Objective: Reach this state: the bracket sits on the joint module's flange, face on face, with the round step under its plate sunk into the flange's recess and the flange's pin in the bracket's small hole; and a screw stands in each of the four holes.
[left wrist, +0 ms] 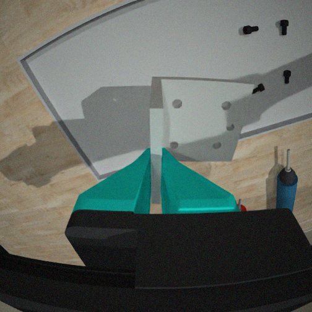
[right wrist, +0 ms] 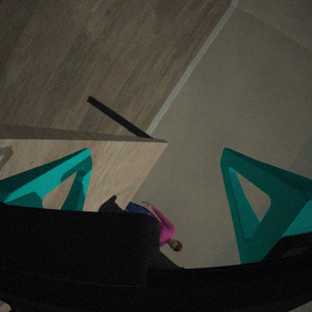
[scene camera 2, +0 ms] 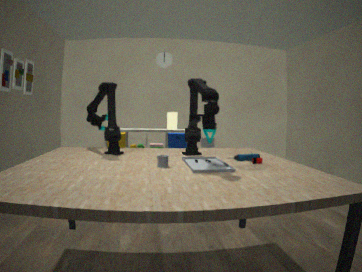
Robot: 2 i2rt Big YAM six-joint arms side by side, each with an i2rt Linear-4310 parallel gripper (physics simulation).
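Frame: origin at the left arm's base, x ahead, y left, z up, level; metres.
Seen in the pictures: left gripper, fingertip midpoint: [scene camera 2: 209, 142]; left arm's base, link origin: [scene camera 2: 191, 154]; right arm's base, link origin: [scene camera 2: 113, 153].
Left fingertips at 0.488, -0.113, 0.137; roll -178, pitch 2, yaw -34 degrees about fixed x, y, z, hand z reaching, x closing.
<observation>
Offsets run from my left fingertips to a thing's top centre, as dx, dy, dz. "spot": to the spot under its first point.
The pale grey bracket [left wrist: 200, 125] shows in the left wrist view, its plate with several holes beside an upright wall. My left gripper [scene camera 2: 210, 142] [left wrist: 155, 155] is shut on that wall and holds the bracket above the tray {-0.070, +0.017, -0.121} [scene camera 2: 212, 168] [left wrist: 200, 47]. Several black screws [left wrist: 250, 29] [left wrist: 284, 27] [left wrist: 287, 76] lie on the tray; another screw [left wrist: 258, 88] shows close to the plate's edge. The joint module {-0.103, -0.229, -0.073} [scene camera 2: 162, 161], a small grey cylinder, stands on the table left of the tray; its flange details are too small to tell. My right gripper [scene camera 2: 103, 123] [right wrist: 156, 155] is open and empty, raised at the picture's left.
A blue screwdriver {spot: -0.105, +0.341, -0.114} [scene camera 2: 248, 157] [left wrist: 286, 192] lies right of the tray in the scene view, with a small red object {-0.014, +0.321, -0.102} [scene camera 2: 257, 160] [left wrist: 243, 208] near it. A low shelf with coloured bins [scene camera 2: 176, 140] stands behind the table. A person in pink [right wrist: 165, 227] shows in the right wrist view.
</observation>
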